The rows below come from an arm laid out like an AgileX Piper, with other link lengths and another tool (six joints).
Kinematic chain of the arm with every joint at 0, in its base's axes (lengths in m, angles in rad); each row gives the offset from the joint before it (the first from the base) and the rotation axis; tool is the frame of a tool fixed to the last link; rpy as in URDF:
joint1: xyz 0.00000 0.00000 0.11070 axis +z
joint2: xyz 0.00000 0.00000 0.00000 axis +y
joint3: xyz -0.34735 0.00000 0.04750 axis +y
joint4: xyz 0.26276 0.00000 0.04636 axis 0.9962 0 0.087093
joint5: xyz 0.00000 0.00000 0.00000 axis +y
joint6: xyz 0.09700 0.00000 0.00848 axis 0.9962 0 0.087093
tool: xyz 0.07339 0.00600 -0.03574 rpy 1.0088 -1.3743 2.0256
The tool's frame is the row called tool.
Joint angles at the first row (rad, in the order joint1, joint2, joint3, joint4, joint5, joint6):
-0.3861 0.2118 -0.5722 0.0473 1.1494 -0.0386
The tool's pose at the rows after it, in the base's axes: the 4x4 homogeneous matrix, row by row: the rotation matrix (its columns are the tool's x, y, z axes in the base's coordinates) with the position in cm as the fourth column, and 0 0 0 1 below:
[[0.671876 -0.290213 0.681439 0.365], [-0.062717 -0.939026 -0.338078 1.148], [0.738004 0.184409 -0.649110 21.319], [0 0 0 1]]
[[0.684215 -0.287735 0.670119 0.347], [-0.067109 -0.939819 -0.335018 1.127], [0.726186 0.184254 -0.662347 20.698], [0 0 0 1]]
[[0.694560 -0.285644 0.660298 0.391], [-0.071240 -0.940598 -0.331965 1.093], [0.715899 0.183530 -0.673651 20.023], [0 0 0 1]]
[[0.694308 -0.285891 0.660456 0.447], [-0.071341 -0.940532 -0.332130 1.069], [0.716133 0.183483 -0.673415 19.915], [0 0 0 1]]
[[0.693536 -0.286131 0.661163 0.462], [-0.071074 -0.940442 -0.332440 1.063], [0.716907 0.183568 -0.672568 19.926], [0 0 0 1]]
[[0.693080 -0.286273 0.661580 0.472], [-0.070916 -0.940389 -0.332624 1.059], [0.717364 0.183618 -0.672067 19.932], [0 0 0 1]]
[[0.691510 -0.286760 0.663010 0.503], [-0.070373 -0.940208 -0.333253 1.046], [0.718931 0.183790 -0.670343 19.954], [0 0 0 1]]
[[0.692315 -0.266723 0.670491 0.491], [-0.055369 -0.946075 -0.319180 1.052], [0.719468 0.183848 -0.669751 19.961], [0 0 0 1]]
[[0.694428 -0.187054 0.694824 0.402], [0.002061 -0.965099 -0.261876 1.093], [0.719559 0.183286 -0.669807 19.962], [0 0 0 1]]
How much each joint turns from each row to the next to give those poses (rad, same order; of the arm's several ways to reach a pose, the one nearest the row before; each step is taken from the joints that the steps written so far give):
0.0000 -0.0120 0.0404 -0.0023 -0.0026 0.0000
-0.0001 0.0000 0.0192 -0.0016 -0.0015 0.0000
0.0001 0.0000 0.0224 -0.0008 -0.0071 0.0000
0.0000 0.0000 0.0046 0.0000 -0.0050 0.0001
0.0000 0.0000 0.0000 0.0000 -0.0011 -0.0001
0.0000 0.0000 0.0000 0.0000 -0.0008 0.0000
0.0000 0.0000 0.0000 0.0000 -0.0023 0.0000
0.0214 0.0000 0.0000 0.0000 -0.0008 0.0001
0.0839 0.0000 0.0000 0.0000 0.0001 0.0007

